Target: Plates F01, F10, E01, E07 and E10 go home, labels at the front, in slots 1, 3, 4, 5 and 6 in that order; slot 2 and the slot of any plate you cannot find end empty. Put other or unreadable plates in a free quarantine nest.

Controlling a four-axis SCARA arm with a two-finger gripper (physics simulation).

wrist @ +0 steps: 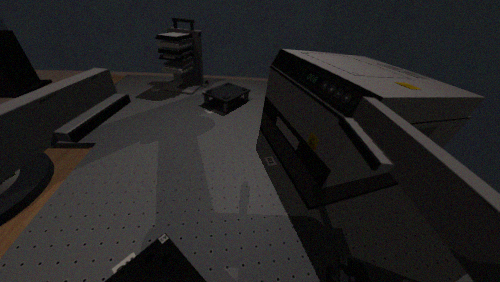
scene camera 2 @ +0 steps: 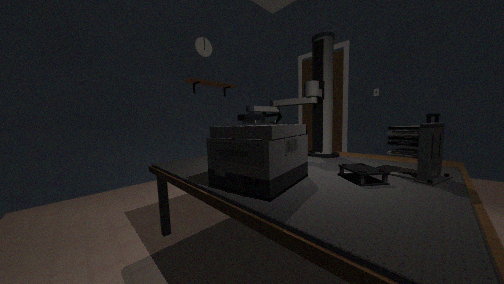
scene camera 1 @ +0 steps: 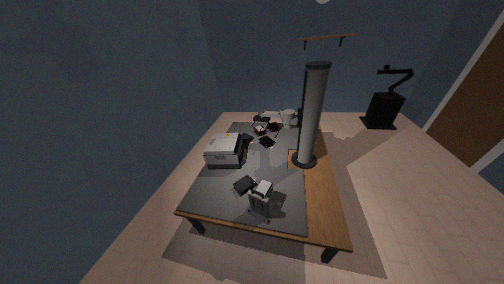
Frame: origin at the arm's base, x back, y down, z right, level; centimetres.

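Where they show: gripper, fingertip midpoint: (wrist: pixel 237 96) (scene camera 2: pixel 265 121) (scene camera 1: pixel 256 128); arm's base, origin of the base link: (scene camera 2: pixel 322 155) (scene camera 1: pixel 303 159).
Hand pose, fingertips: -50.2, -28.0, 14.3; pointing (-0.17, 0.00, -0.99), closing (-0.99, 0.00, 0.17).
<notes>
Things, the pixels of their top centre, and the offset from my fingertips, as dx, dy, dz.
- pale plate, middle of its top: (wrist: pixel 174 34) (scene camera 2: pixel 408 126) (scene camera 1: pixel 263 187) +18.3, +4.5, -69.2
- pale item with red edging, middle of its top: (scene camera 1: pixel 259 128) -4.7, +20.2, +32.3
- dark nest with red edges, middle of its top: (scene camera 1: pixel 273 125) +13.1, +21.1, +42.7
- boxy instrument, middle of its top: (wrist: pixel 370 67) (scene camera 2: pixel 259 125) (scene camera 1: pixel 222 141) -31.4, +1.9, -23.9
- low dark nest, middle of its top: (wrist: pixel 227 89) (scene camera 2: pixel 361 166) (scene camera 1: pixel 243 182) -2.2, +21.1, -56.2
- black nest, middle of its top: (scene camera 1: pixel 266 139) +7.8, +20.7, +8.1
The grey storage tower (scene camera 1: pixel 259 203) (scene camera 2: pixel 431 152) (wrist: pixel 198 57) stands at the table's far end in the wrist view. Several stacked plates or shelves (scene camera 2: pixel 404 140) (wrist: pixel 175 49) stick out from its side; labels and slot numbers are unreadable. A pale plate (scene camera 1: pixel 264 188) lies at its top. My gripper (wrist: pixel 237 96) is open and empty, far from the tower, its two fingers framing the wrist view. In scene camera 1, a pale item with red edging (scene camera 1: pixel 259 129) lies near the arm's end, beside a dark nest with red edges (scene camera 1: pixel 274 127); details are too small to tell.
The boxy instrument (scene camera 1: pixel 223 150) (scene camera 2: pixel 257 155) (wrist: pixel 295 117) stands beside the right finger in the wrist view. A low dark nest (scene camera 1: pixel 245 185) (scene camera 2: pixel 364 170) (wrist: pixel 226 93) is near the tower. Another black nest (scene camera 1: pixel 267 142) (wrist: pixel 159 262) is close below. The column (scene camera 1: pixel 312 110) (scene camera 2: pixel 325 95) rises beside the mat.
</notes>
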